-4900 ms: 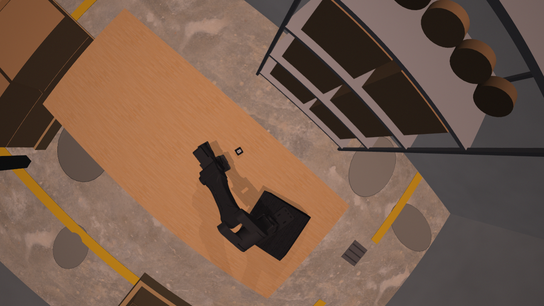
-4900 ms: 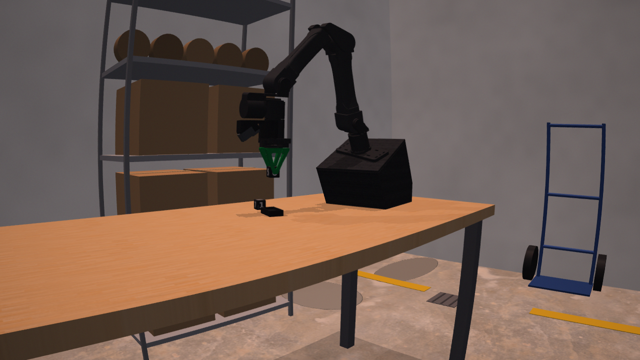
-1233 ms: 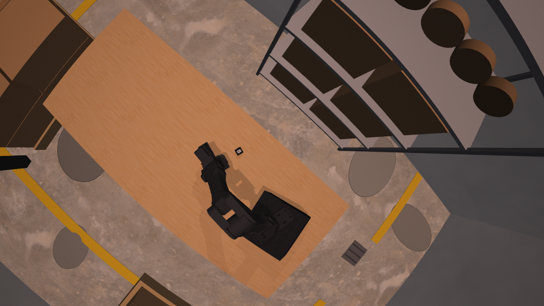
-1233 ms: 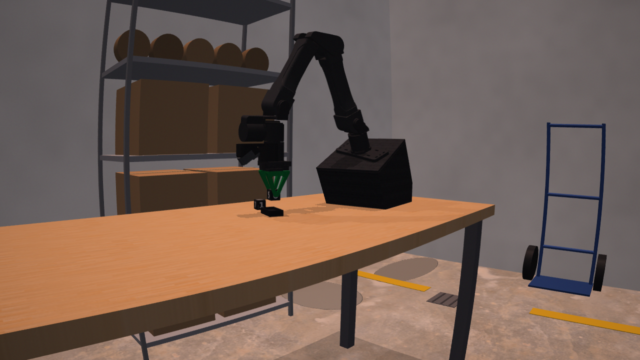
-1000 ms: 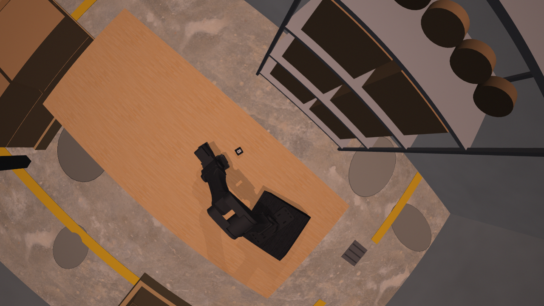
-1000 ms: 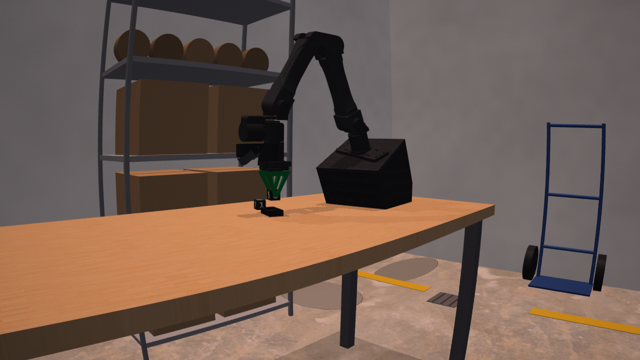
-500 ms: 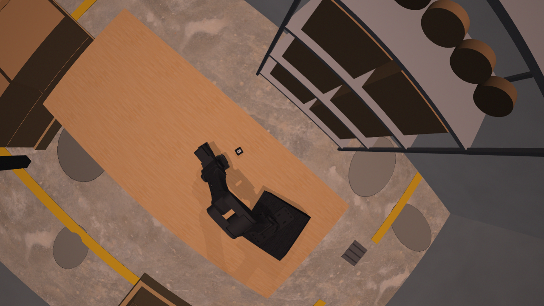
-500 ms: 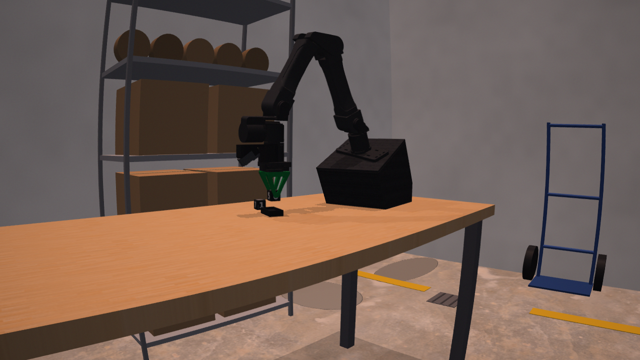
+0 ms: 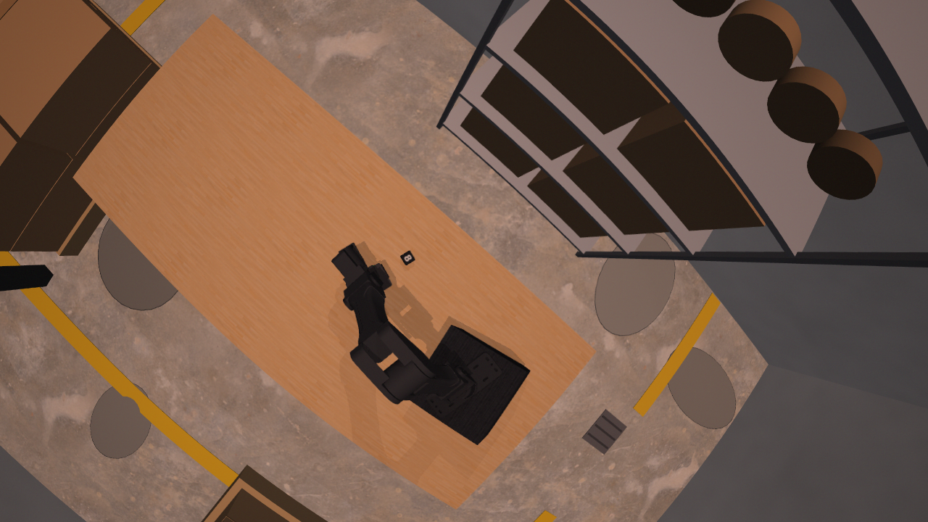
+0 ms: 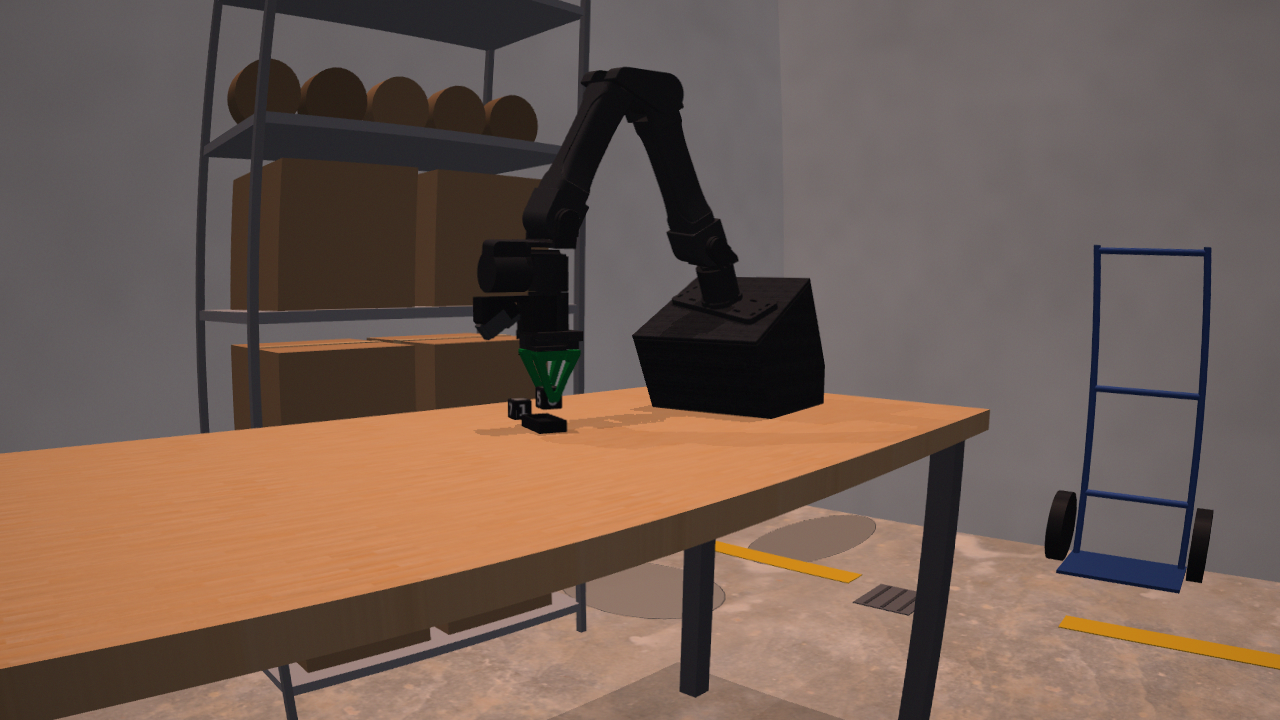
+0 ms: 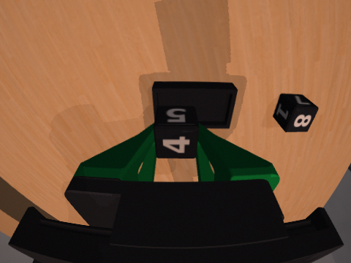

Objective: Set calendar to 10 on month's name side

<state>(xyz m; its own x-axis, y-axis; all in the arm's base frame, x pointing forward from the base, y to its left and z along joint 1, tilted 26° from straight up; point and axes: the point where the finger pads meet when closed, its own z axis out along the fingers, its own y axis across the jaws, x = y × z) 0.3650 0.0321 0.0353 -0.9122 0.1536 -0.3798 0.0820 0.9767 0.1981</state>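
The black tray lies 40 mm below my hand and 20 mm to the right of it.
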